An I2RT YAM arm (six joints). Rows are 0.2 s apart.
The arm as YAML. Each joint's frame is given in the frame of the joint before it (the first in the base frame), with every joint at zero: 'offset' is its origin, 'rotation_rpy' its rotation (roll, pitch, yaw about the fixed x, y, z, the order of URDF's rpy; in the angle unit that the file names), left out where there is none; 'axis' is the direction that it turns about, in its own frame. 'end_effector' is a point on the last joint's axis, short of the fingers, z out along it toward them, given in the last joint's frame.
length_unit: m
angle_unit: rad
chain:
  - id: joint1
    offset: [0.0, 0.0, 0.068]
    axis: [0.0, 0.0, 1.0]
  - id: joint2
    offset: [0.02, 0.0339, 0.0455]
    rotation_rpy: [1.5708, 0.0, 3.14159]
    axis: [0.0, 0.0, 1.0]
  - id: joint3
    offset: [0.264, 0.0, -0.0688]
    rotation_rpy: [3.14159, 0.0, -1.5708]
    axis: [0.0, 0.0, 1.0]
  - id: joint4
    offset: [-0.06, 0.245, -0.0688]
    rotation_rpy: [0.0, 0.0, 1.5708]
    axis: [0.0, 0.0, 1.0]
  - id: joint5
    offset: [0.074, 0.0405, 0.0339]
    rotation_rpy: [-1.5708, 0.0, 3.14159]
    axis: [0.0, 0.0, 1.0]
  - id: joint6
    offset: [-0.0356, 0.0, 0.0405]
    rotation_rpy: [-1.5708, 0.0, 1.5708]
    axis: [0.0, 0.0, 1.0]
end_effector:
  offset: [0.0, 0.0, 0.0]
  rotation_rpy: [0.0, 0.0, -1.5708]
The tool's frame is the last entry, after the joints.
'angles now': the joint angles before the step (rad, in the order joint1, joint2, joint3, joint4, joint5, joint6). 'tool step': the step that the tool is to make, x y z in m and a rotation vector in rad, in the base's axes. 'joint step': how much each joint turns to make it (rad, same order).
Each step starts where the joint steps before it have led.
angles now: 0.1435 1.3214 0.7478 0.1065 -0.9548 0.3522
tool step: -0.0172 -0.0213 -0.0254 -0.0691 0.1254 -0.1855
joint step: -0.0606 -0.0606 -0.1013 -0.0729 0.1354 0.0243
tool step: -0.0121 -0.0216 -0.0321 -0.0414 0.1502 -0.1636
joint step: -0.0751 0.0000 -0.0896 -0.0372 0.0915 0.0358
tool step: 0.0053 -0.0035 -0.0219 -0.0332 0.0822 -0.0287
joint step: -0.0104 0.0879 -0.0059 0.0016 0.0359 -0.0152
